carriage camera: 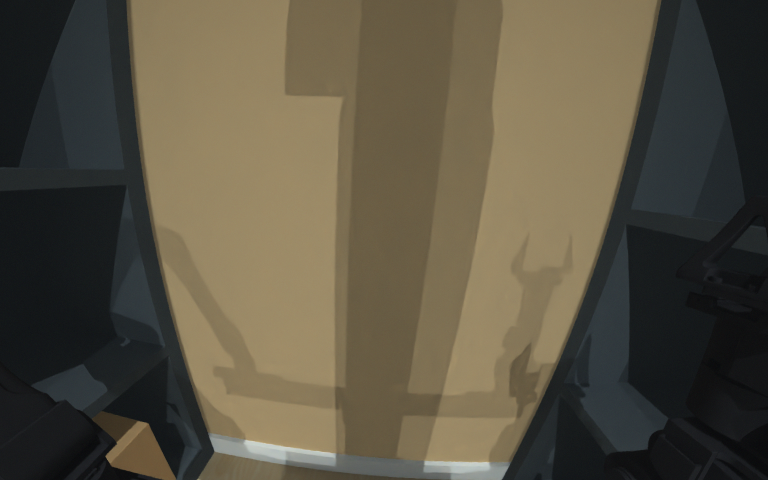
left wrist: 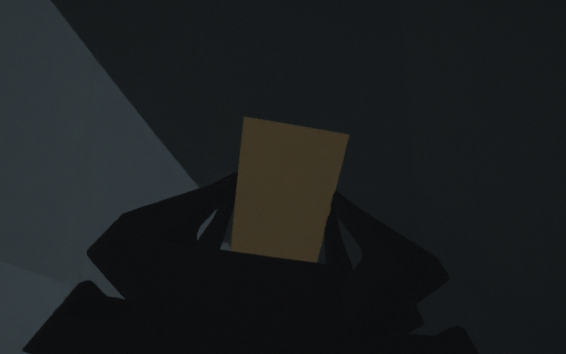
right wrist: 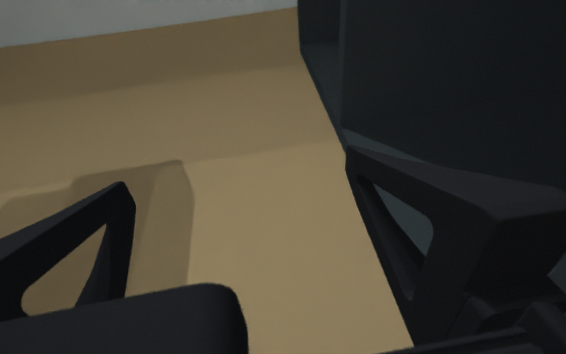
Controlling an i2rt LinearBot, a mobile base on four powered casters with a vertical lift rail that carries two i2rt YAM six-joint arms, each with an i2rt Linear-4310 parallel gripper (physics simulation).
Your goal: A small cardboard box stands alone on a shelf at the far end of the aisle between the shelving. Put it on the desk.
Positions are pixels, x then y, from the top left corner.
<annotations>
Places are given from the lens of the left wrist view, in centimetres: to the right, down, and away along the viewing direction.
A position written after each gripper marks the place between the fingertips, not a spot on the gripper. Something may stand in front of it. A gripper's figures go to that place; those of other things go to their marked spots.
left gripper (left wrist: 282, 187): 0, 1, 13
small cardboard box (left wrist: 287, 175): 0, 0, 11
</annotations>
